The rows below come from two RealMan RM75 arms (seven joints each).
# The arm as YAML. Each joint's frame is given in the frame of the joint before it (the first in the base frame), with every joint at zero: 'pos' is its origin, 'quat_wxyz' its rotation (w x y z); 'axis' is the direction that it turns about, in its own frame. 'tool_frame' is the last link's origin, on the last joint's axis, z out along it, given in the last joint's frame.
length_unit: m
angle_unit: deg
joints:
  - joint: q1
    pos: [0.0, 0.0, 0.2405]
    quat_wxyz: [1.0, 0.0, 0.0, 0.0]
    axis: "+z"
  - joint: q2
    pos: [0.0, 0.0, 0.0]
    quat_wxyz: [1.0, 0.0, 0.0, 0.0]
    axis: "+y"
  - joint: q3
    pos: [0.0, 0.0, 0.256]
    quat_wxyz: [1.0, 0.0, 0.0, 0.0]
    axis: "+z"
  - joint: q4
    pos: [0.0, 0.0, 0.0]
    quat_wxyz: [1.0, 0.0, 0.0, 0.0]
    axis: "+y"
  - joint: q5
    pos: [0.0, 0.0, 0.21]
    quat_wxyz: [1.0, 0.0, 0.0, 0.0]
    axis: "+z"
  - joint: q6
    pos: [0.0, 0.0, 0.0]
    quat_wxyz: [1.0, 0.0, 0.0, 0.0]
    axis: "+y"
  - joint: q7
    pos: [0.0, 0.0, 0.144]
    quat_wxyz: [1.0, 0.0, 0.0, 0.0]
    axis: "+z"
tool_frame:
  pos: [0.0, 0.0, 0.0]
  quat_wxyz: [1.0, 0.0, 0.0, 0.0]
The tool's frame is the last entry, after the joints.
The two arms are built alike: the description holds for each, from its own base.
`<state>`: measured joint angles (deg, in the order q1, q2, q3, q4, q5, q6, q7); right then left.
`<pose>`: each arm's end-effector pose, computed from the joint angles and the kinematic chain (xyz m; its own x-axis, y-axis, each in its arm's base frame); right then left.
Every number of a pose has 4 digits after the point.
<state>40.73 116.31 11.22 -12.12 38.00 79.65 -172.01 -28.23 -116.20 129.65 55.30 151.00 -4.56 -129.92</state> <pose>0.2691 0.3599 -0.0228 0.8828 0.4104 -0.2285 0.1446 -0.7003 -0.6990 -0.1735 0.3561 -0.1236 0.9264 -0.3319 -0.1778 -0.3559 -0.6179 -0.7011</pose>
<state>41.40 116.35 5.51 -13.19 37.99 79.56 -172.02 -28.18 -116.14 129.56 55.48 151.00 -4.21 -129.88</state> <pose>0.2675 0.3585 -0.0278 0.8758 0.4449 -0.1873 0.2320 -0.7282 -0.6449 -0.1738 0.3562 -0.1232 0.9268 -0.3298 -0.1797 -0.3561 -0.6196 -0.6995</pose>
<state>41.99 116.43 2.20 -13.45 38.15 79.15 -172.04 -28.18 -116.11 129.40 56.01 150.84 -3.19 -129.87</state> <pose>0.2649 0.3586 -0.0320 0.8689 0.4661 -0.1669 0.2797 -0.7403 -0.6114 -0.1729 0.3560 -0.1234 0.9287 -0.3243 -0.1799 -0.3533 -0.6265 -0.6947</pose>
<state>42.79 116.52 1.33 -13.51 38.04 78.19 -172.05 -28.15 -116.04 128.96 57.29 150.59 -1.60 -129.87</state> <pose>0.2618 0.3624 -0.0341 0.8672 0.4747 -0.1507 0.3006 -0.7401 -0.6015 -0.1691 0.3562 -0.1225 0.9317 -0.3186 -0.1746 -0.3464 -0.6342 -0.6913</pose>
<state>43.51 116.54 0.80 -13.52 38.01 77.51 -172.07 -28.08 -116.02 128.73 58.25 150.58 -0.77 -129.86</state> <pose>0.2587 0.3659 -0.0351 0.8645 0.4830 -0.1392 0.3162 -0.7379 -0.5963 -0.1656 0.3559 -0.1220 0.9322 -0.3196 -0.1698 -0.3439 -0.6366 -0.6903</pose>
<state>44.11 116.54 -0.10 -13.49 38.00 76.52 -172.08 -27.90 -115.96 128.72 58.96 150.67 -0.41 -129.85</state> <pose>0.2569 0.3690 -0.0365 0.8637 0.4889 -0.1225 0.3340 -0.7373 -0.5873 -0.1634 0.3551 -0.1216 0.9317 -0.3229 -0.1666 -0.3441 -0.6370 -0.6898</pose>
